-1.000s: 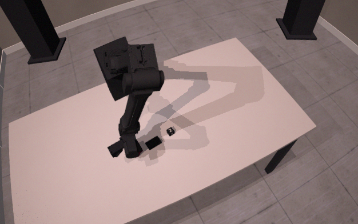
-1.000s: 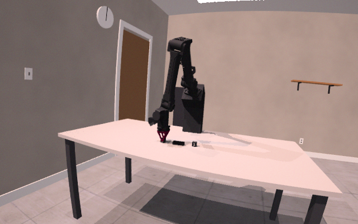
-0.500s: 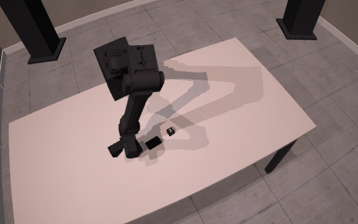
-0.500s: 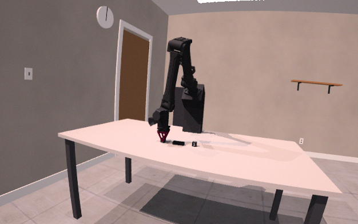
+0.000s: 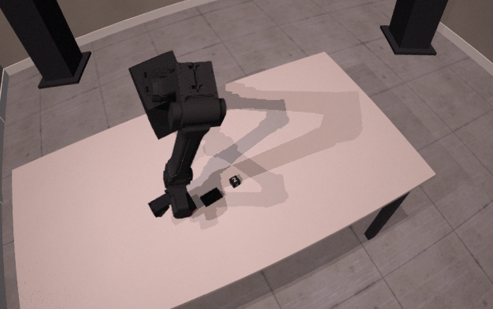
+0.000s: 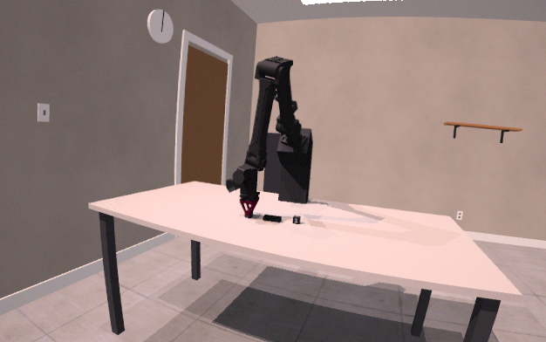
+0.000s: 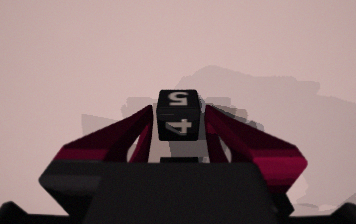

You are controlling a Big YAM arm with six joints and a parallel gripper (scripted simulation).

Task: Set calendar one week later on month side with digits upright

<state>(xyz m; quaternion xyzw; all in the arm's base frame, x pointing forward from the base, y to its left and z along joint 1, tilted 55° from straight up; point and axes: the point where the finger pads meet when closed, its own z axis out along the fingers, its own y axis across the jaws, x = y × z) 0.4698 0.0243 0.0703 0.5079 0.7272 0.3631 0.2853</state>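
Right now my hand is right at the black calendar block. Also, from my hand: black tray (60 mm behind, 90 mm to the left, 10 mm below).
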